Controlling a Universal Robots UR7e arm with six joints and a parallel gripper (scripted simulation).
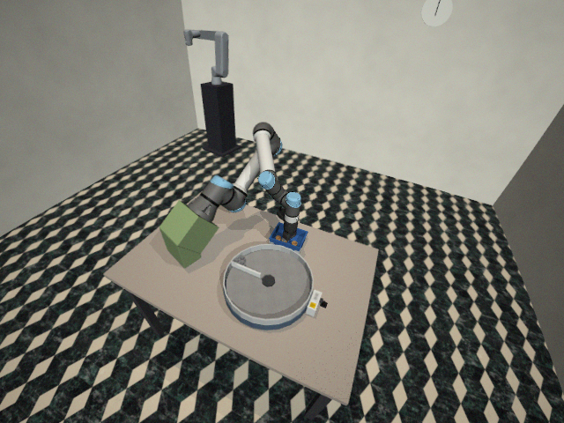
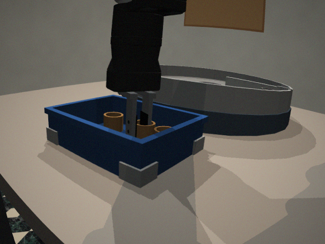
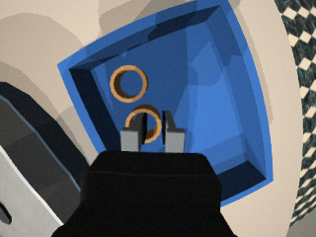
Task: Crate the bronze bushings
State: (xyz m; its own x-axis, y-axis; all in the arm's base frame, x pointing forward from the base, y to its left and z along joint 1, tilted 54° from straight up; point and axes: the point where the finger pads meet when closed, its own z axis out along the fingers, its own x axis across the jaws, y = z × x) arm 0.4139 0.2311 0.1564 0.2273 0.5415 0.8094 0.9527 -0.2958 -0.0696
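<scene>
The blue crate lies 2 cm to the left of my hand and 1 cm ahead of it. Round my hand: turning table 30 cm to the right, 9 cm ahead, 2 cm above.
</scene>
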